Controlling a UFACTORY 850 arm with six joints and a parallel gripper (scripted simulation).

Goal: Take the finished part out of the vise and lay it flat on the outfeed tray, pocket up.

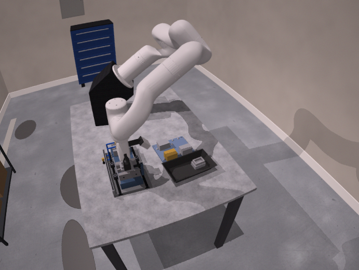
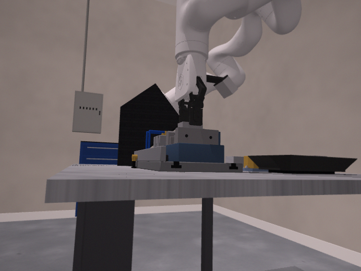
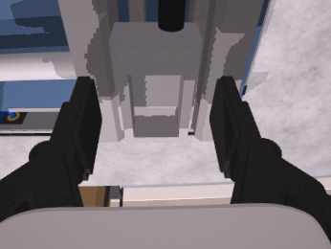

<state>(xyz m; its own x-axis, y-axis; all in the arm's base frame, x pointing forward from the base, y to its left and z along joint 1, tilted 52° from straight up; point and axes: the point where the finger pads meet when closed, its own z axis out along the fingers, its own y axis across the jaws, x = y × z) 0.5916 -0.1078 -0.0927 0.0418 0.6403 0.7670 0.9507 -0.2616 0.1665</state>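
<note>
My hand is 60 mm past the vise, 10 mm to the right of it and 80 mm above it. Also, from my hand: yellow block: 60 mm behind, 250 mm to the left, 100 mm below.
</note>
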